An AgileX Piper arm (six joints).
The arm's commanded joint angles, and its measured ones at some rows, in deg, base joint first. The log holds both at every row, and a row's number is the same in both.
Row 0, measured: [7.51 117.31 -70.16 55.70 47.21 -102.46]
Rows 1 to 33, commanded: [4.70 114.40 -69.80 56.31 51.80 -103.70]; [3.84 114.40 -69.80 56.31 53.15 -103.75]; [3.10 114.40 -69.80 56.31 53.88 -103.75]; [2.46 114.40 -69.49 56.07 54.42 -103.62]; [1.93 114.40 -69.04 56.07 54.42 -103.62]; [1.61 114.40 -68.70 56.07 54.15 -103.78]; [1.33 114.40 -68.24 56.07 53.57 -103.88]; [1.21 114.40 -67.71 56.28 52.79 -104.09]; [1.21 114.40 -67.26 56.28 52.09 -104.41]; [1.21 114.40 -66.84 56.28 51.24 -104.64]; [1.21 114.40 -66.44 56.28 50.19 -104.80]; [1.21 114.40 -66.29 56.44 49.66 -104.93]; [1.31 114.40 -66.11 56.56 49.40 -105.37]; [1.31 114.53 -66.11 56.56 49.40 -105.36]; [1.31 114.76 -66.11 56.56 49.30 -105.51]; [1.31 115.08 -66.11 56.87 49.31 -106.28]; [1.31 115.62 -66.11 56.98 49.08 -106.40]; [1.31 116.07 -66.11 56.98 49.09 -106.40]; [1.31 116.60 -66.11 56.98 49.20 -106.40]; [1.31 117.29 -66.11 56.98 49.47 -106.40]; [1.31 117.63 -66.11 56.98 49.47 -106.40]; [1.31 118.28 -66.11 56.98 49.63 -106.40]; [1.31 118.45 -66.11 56.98 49.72 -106.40]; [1.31 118.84 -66.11 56.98 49.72 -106.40]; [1.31 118.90 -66.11 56.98 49.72 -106.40]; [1.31 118.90 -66.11 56.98 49.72 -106.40]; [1.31 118.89 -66.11 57.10 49.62 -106.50]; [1.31 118.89 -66.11 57.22 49.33 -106.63]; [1.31 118.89 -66.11 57.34 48.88 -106.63]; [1.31 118.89 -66.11 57.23 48.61 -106.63]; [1.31 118.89 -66.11 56.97 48.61 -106.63]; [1.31 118.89 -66.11 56.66 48.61 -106.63]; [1.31 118.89 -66.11 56.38 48.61 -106.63]
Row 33, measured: [1.58 118.79 -66.41 57.30 49.68 -106.08]
